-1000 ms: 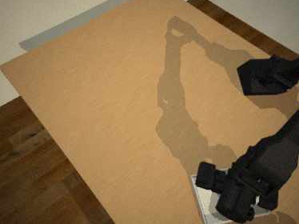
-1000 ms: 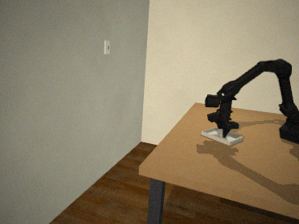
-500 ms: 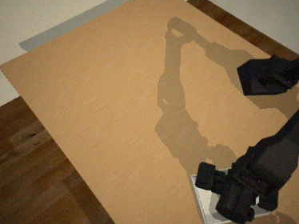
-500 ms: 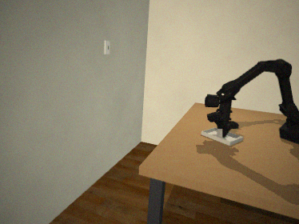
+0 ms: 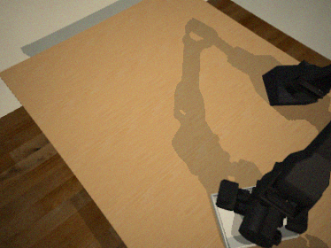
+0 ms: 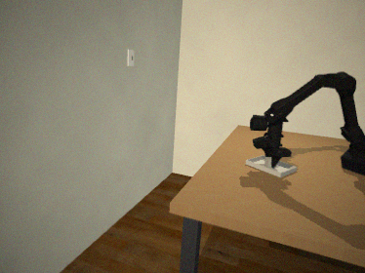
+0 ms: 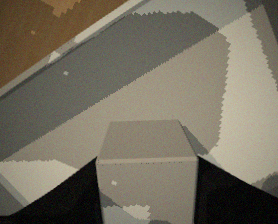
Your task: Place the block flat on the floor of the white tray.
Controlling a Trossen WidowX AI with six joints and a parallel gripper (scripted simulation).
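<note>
Now: the block 2 cm below my hand. Also, from my hand: white tray (4 cm below).
</note>
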